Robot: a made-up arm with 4 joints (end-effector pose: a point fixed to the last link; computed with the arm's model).
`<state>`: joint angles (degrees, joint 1 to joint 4).
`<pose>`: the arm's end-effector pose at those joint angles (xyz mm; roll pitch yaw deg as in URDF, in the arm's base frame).
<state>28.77 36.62 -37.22 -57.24</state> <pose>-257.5 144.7 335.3 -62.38 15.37 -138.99</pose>
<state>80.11 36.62 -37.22 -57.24</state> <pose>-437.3 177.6 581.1 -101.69 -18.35 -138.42</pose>
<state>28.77 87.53 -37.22 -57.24</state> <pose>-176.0 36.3 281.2 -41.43 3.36 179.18</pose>
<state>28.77 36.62 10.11 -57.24</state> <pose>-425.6 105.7 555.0 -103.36 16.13 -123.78</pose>
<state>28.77 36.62 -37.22 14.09</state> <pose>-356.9 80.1 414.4 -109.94 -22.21 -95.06</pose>
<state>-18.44 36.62 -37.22 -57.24</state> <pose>20.9 97.3 315.2 -15.46 38.81 -115.68</pose>
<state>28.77 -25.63 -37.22 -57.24</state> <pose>-411.3 119.0 416.2 -69.89 43.46 -87.01</pose>
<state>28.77 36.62 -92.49 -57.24</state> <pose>5.9 -21.8 250.6 -14.50 26.66 -152.57</pose>
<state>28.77 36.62 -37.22 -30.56</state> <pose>-308.9 127.1 350.3 -76.44 -2.66 -126.58</pose>
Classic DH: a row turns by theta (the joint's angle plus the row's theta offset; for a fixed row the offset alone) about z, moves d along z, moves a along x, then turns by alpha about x. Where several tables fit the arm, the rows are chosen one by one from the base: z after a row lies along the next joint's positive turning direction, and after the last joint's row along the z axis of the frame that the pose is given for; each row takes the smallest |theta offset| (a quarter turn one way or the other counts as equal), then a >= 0, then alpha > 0; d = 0 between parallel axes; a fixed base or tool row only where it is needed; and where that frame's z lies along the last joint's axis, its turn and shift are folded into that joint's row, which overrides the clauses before.
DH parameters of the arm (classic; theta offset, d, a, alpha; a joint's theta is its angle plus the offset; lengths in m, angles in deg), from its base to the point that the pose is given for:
base (fixed): -9.61 0.6494 -0.1138 -90.56
joint 1: 0 -0.0656 -0.0343 -89.44
joint 2: -25.89 0.0449 0.0795 133.99
joint 3: -74.79 -0.2327 -0.1761 43.35
joint 4: 8.01 0.1724 -0.0407 -117.93
tool (fixed): 40.36 -0.1304 0 0

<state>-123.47 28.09 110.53 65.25</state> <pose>-241.7 -266.2 716.4 146.83 -18.89 40.16</pose>
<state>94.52 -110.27 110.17 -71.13</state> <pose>13.7 80.7 440.6 -41.60 22.15 122.04</pose>
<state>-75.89 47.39 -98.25 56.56</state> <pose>193.6 -79.2 697.9 -32.84 31.60 -160.90</pose>
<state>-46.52 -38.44 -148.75 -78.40</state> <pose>107.7 241.3 805.1 118.71 4.38 -16.19</pose>
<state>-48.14 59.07 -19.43 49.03</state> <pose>-56.0 12.6 383.9 -69.16 -30.29 -110.09</pose>
